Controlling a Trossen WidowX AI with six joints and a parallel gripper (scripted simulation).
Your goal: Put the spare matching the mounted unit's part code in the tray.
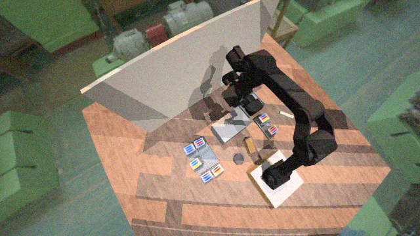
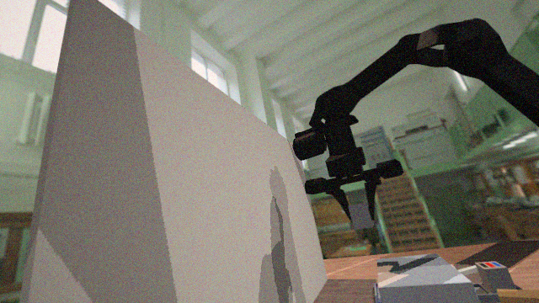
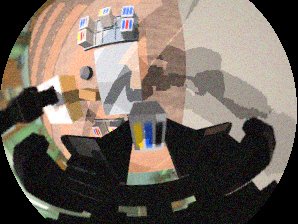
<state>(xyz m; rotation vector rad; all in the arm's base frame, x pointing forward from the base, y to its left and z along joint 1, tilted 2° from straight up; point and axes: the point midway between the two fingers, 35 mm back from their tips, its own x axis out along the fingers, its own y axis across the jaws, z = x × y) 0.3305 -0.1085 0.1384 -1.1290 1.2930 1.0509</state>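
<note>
My gripper tip is now 17 cm above the grey tray, 13 cm to the left of it and 4 cm past it. Round my gripper tip: grey panel: 18 cm ahead, 5 cm above, 4 cm to the left; mounted unit: 12 cm below, 8 cm to the left, 5 cm behind.
</note>
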